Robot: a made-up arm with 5 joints.
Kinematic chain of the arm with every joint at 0, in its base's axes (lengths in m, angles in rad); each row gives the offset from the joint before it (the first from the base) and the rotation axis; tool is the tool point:
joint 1: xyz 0 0 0.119 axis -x
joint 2: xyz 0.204 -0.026 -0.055 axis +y
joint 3: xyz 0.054 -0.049 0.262 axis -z
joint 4: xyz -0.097 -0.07 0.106 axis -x
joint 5: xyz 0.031 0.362 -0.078 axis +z
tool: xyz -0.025 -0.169 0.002
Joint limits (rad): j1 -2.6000..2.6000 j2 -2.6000..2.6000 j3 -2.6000..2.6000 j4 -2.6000..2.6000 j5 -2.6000..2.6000
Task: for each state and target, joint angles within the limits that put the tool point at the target. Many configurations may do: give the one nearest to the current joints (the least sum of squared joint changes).
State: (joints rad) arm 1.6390 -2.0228 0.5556 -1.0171 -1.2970
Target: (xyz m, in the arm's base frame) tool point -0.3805 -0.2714 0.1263
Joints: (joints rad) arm 2.0067 -1.7127 0.3822 -1.1848 -0.9751
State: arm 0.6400 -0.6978 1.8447 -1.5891 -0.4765
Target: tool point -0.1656 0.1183 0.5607
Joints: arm 0.0436 -0.8306 1.9471 -1.6023 -0.6352
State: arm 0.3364 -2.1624 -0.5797 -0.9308 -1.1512
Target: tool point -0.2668 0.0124 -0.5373
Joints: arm -0.1268 -2.1970 -0.4747 -1.2669 -1.6783
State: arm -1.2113 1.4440 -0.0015 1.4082 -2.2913
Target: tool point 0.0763 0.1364 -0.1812
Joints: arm -1.6933 1.2179 -0.3927 1.6760 -2.5175
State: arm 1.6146 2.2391 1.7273 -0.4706 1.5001
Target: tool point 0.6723 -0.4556 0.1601
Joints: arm 1.2698 1.7668 1.5697 -0.7519 1.4687
